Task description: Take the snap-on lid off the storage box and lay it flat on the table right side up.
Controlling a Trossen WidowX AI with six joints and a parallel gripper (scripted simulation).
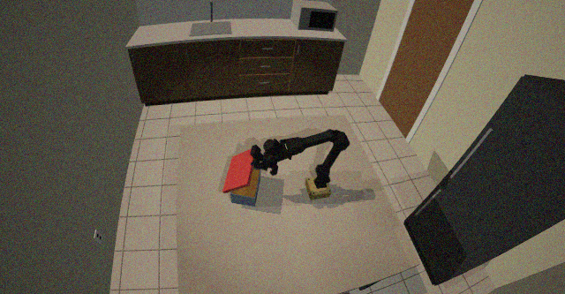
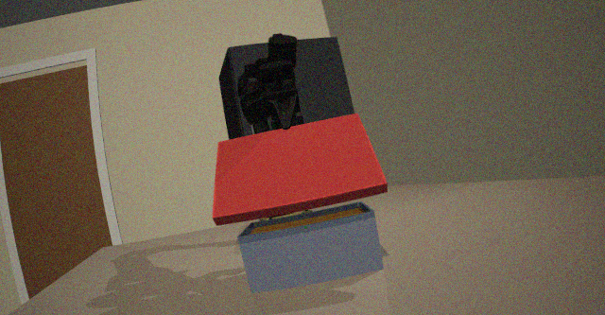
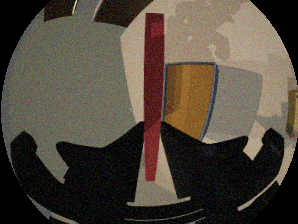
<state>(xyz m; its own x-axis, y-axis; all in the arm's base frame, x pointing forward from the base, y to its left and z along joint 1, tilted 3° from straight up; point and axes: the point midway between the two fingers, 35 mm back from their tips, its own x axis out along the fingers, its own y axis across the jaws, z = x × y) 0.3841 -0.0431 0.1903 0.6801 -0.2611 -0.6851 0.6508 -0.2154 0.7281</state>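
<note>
My gripper tip is now 60 mm short of the red lid, 20 mm to the left of it and 50 mm above it. From my gripper tip the other things lie so: grey-blue storage box: 30 mm ahead, 10 mm to the right, 190 mm below.
</note>
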